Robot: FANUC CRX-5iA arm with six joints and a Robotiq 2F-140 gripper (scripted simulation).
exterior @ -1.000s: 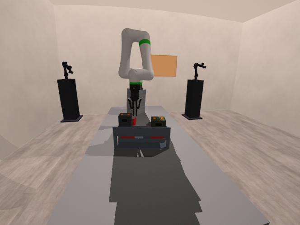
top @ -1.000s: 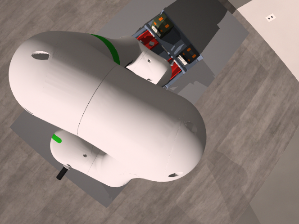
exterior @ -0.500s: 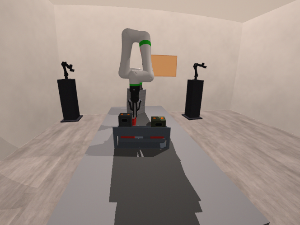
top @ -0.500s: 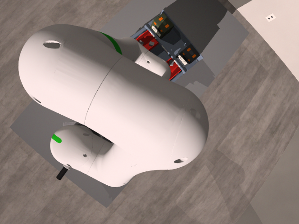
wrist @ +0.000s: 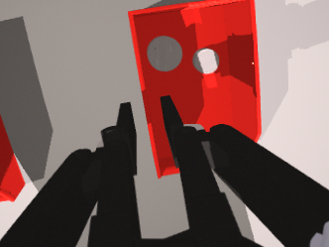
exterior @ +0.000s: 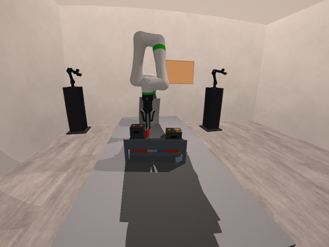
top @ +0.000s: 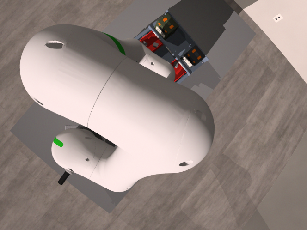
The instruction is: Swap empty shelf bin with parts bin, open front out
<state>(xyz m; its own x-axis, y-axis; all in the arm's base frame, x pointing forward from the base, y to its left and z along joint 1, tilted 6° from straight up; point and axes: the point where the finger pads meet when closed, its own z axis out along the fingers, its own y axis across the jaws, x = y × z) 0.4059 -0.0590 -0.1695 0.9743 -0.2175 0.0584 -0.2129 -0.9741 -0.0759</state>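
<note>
Now: hand 3 cm short of the grey disc, 3 cm to the left of it and 11 cm above it. The rest, counted from my hand: grey shelf 26 cm ahead, 3 cm to the left, 5 cm below; grey part 28 cm ahead, 12 cm to the left, 10 cm below.
</note>
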